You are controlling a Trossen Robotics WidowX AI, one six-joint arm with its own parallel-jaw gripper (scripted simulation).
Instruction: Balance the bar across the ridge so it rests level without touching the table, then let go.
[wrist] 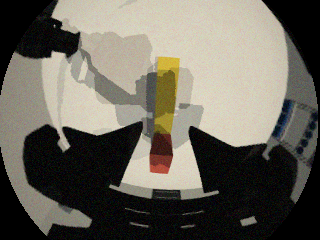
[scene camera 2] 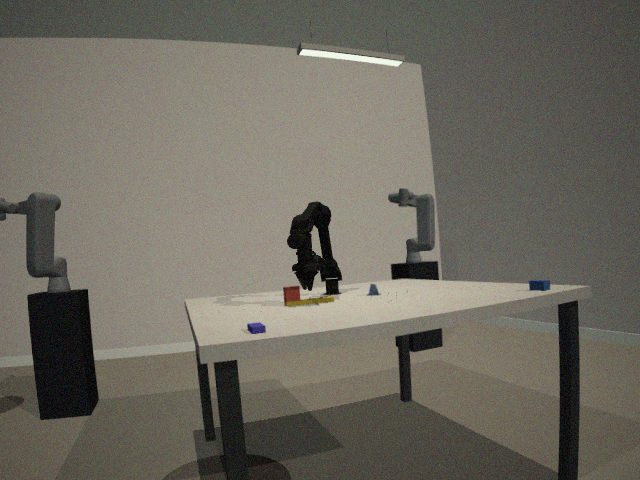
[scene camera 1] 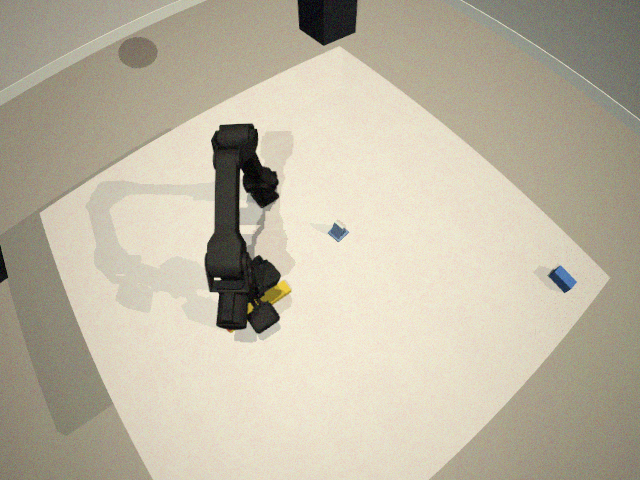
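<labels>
My gripper appears in scene camera 1 (253, 303), and I see it in scene camera 2 and in the wrist view too. On my gripper, (wrist: 222, 167) and (scene camera 2: 310, 274) are the same spot.
</labels>
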